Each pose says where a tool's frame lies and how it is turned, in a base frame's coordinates. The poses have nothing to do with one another.
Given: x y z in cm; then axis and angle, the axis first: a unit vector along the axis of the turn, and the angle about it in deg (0 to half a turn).
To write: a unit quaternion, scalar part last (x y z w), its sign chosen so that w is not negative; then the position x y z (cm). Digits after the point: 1 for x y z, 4 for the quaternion.
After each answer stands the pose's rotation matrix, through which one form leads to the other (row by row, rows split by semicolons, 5 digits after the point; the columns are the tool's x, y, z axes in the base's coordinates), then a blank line. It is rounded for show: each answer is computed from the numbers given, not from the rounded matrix.
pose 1, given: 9.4 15.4 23.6 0.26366 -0.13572 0.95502 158.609
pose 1, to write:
0.2591 -0.1334 0.9384 0.1856 9.4 15.4 23.6
-0.79687 -0.41743 0.43675; 0.27922 -0.89554 -0.34647; 0.53576 -0.15414 0.83018

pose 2, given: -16.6 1.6 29.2 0.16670 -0.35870 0.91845 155.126
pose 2, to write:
0.1628 -0.3503 0.8969 0.2154 -16.6 1.6 29.2
-0.85424 -0.50036 0.14113; 0.27228 -0.66184 -0.69845; 0.44288 -0.55821 0.70161

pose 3, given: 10.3 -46.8 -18.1 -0.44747 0.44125 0.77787 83.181
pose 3, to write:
-0.2970 0.2929 0.5163 0.7479 10.3 -46.8 -18.1
0.29519 -0.94636 0.13138; 0.59836 0.29032 0.74678; -0.74487 -0.14182 0.65196

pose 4, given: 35.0 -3.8 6.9 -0.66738 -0.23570 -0.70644 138.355
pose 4, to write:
-0.6238 -0.2203 -0.6603 0.3555 35.0 -3.8 6.9
0.03095 0.74428 0.66715; -0.19459 -0.65021 0.73441; 0.98040 -0.15255 0.12471

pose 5, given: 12.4 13.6 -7.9 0.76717 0.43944 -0.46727 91.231
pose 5, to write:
0.5483 0.3141 -0.3339 0.6995 12.4 13.6 -7.9
0.57971 0.81153 0.07316; -0.12279 0.17577 -0.97674; -0.80552 0.55724 0.20155

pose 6, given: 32.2 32.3 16.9 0.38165 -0.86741 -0.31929 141.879
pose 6, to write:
0.3607 -0.8199 -0.3018 0.3266 32.2 32.3 16.9
-0.52646 -0.39438 -0.75319; -0.78859 0.55761 0.25924; 0.31775 0.73044 -0.60456

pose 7, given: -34.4 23.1 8.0 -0.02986 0.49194 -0.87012 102.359
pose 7, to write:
-0.0233 0.3833 -0.6779 0.6269 -34.4 23.1 8.0
-0.21295 0.83212 0.51208; -0.86779 0.07976 -0.49049; -0.44900 -0.54883 0.70512

